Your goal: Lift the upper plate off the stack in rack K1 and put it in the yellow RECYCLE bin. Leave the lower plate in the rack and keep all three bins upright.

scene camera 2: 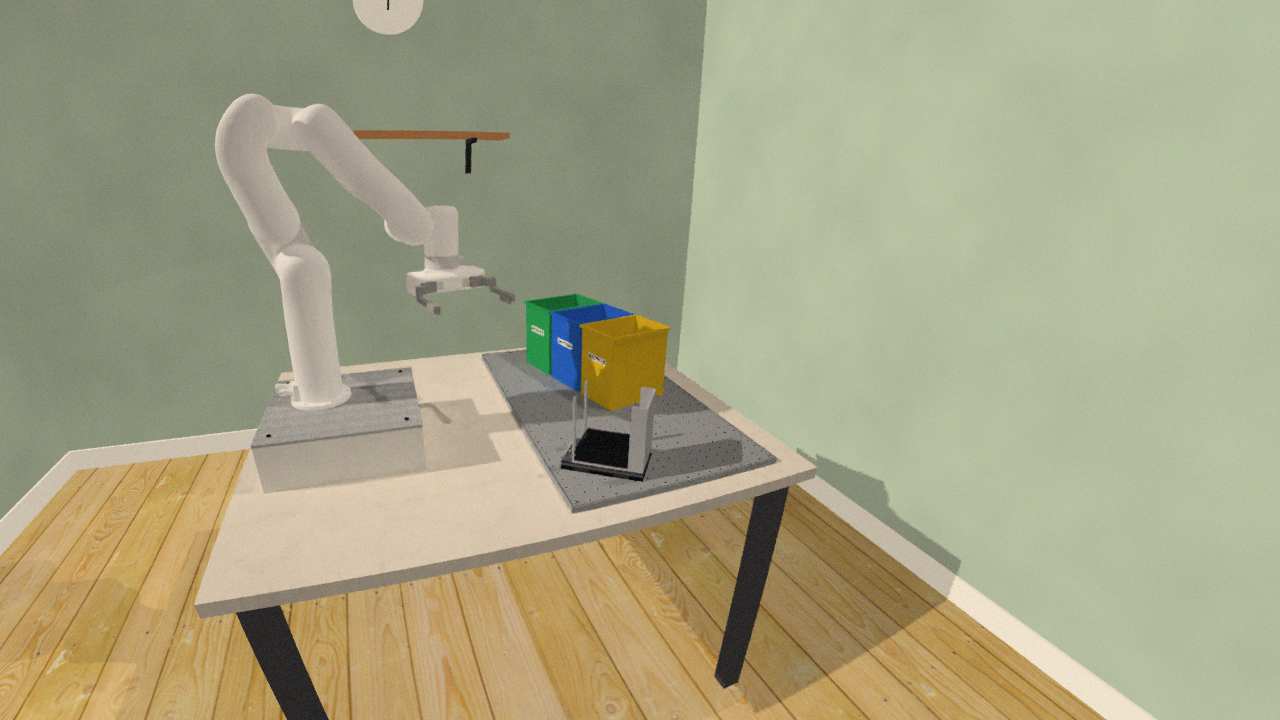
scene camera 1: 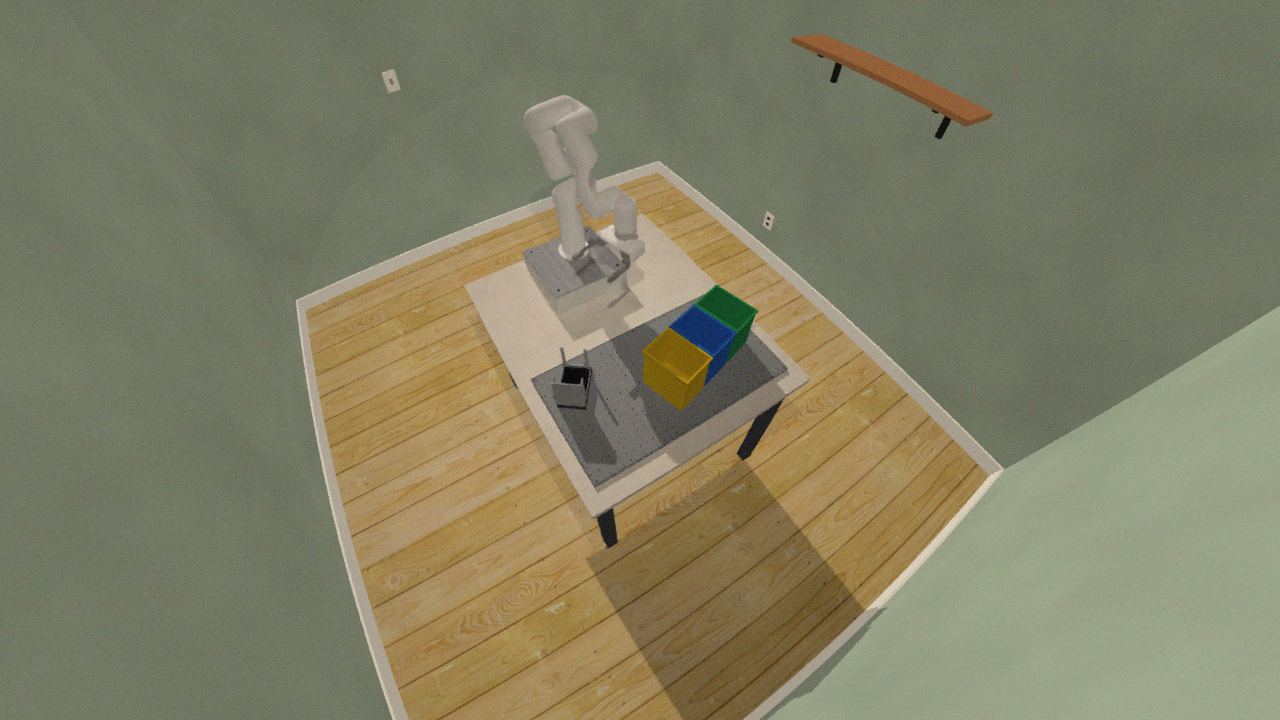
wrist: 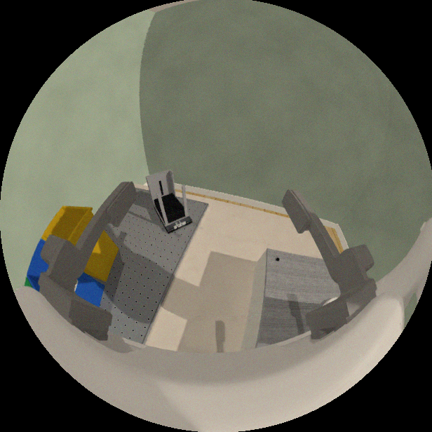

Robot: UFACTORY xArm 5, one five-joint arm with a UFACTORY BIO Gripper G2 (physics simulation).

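Frame: origin at the arm's base, x ahead, y right, z down, level; centimetres.
Seen in the pictures: hand, its tool point: (scene camera 2: 471, 302) (scene camera 1: 595, 266); arm's base, origin of its link: (scene camera 2: 321, 398) (scene camera 1: 574, 250).
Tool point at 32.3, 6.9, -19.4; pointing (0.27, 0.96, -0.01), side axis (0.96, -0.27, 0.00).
Note:
Offsets run from my tool point to a thing's middle, as dx, dy, dz. "pt": to the spot under its first point. Level surfaces: height alone.
Rack K1 {+21.1, +21.9, +20.5} (scene camera 1: 570, 394) (scene camera 2: 641, 434) (wrist: 155, 189) stands upright at one end of the perforated board, with a grey wall on one side and thin posts opposite. A flat black square {pt +18.2, +20.2, +24.0} (scene camera 1: 574, 373) (scene camera 2: 605, 446) (wrist: 171, 209) lies low inside it; I cannot tell upper plate from lower plate. The yellow bin {+37.9, -6.9, +19.0} (scene camera 1: 677, 376) (scene camera 2: 623, 362) (wrist: 105, 255) stands upright, partly behind a finger in the wrist view. My gripper (scene camera 1: 597, 271) (scene camera 2: 473, 303) (wrist: 208, 197) is wide open and empty, high above the table between the arm's base and the bins, well away from the rack.
The blue bin {+34.5, -19.7, +19.0} (scene camera 1: 704, 331) (scene camera 2: 568, 358) (wrist: 90, 290) and the green bin {+31.1, -32.5, +19.0} (scene camera 1: 729, 310) (scene camera 2: 539, 344) stand upright in a row beyond the yellow one. The perforated board {dz +27.9} (scene camera 2: 590, 495) (wrist: 150, 245) lies on the table {dz +29.3} (scene camera 2: 402, 528). The arm's base block (scene camera 2: 340, 458) (wrist: 295, 280) is nearby.

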